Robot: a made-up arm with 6 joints. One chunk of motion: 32 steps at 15 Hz.
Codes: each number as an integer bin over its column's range. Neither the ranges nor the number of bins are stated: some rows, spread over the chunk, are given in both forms.
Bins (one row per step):
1: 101 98 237 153 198 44
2: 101 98 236 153 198 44
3: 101 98 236 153 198 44
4: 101 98 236 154 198 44
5: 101 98 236 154 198 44
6: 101 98 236 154 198 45
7: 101 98 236 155 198 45
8: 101 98 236 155 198 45
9: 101 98 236 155 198 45
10: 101 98 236 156 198 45
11: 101 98 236 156 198 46
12: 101 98 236 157 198 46
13: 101 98 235 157 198 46
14: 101 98 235 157 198 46
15: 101 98 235 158 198 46
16: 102 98 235 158 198 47
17: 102 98 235 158 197 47
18: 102 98 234 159 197 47
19: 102 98 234 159 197 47
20: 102 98 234 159 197 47
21: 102 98 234 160 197 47
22: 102 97 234 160 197 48
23: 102 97 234 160 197 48
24: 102 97 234 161 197 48
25: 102 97 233 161 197 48
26: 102 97 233 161 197 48
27: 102 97 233 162 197 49
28: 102 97 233 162 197 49
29: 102 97 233 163 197 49
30: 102 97 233 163 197 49
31: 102 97 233 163 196 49
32: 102 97 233 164 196 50
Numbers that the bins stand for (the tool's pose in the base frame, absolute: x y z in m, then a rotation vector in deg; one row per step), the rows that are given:
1: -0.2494 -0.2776 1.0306 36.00 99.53 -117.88
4: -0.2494 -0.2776 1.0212 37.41 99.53 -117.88
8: -0.2494 -0.2776 1.0212 38.82 99.53 -116.47
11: -0.2494 -0.2776 1.0212 40.24 99.53 -115.06
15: -0.2494 -0.2776 1.0118 43.06 99.53 -115.06
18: -0.2400 -0.2776 1.0024 44.47 98.12 -113.65
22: -0.2400 -0.2871 1.0024 45.88 98.12 -112.24
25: -0.2400 -0.2871 0.9929 47.29 98.12 -112.24
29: -0.2400 -0.2871 0.9929 50.12 98.12 -110.82
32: -0.2400 -0.2871 0.9929 51.53 96.71 -109.41
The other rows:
2: -0.2494 -0.2776 1.0212 36.00 99.53 -117.88
3: -0.2494 -0.2776 1.0212 36.00 99.53 -117.88
5: -0.2494 -0.2776 1.0212 37.41 99.53 -117.88
6: -0.2494 -0.2776 1.0212 37.41 99.53 -116.47
7: -0.2494 -0.2776 1.0212 38.82 99.53 -116.47
9: -0.2494 -0.2776 1.0212 38.82 99.53 -116.47
10: -0.2494 -0.2776 1.0212 40.24 99.53 -116.47
12: -0.2494 -0.2776 1.0212 41.65 99.53 -115.06
13: -0.2494 -0.2776 1.0118 41.65 99.53 -115.06
14: -0.2494 -0.2776 1.0118 41.65 99.53 -115.06
16: -0.2400 -0.2776 1.0118 43.06 99.53 -113.65
17: -0.2400 -0.2776 1.0118 43.06 98.12 -113.65
19: -0.2400 -0.2776 1.0024 44.47 98.12 -113.65
20: -0.2400 -0.2776 1.0024 44.47 98.12 -113.65
21: -0.2400 -0.2776 1.0024 45.88 98.12 -113.65
23: -0.2400 -0.2871 1.0024 45.88 98.12 -112.24
24: -0.2400 -0.2871 1.0024 47.29 98.12 -112.24
26: -0.2400 -0.2871 0.9929 47.29 98.12 -112.24
27: -0.2400 -0.2871 0.9929 48.71 98.12 -110.82
28: -0.2400 -0.2871 0.9929 48.71 98.12 -110.82
30: -0.2400 -0.2871 0.9929 50.12 98.12 -110.82
31: -0.2400 -0.2871 0.9929 50.12 96.71 -110.82

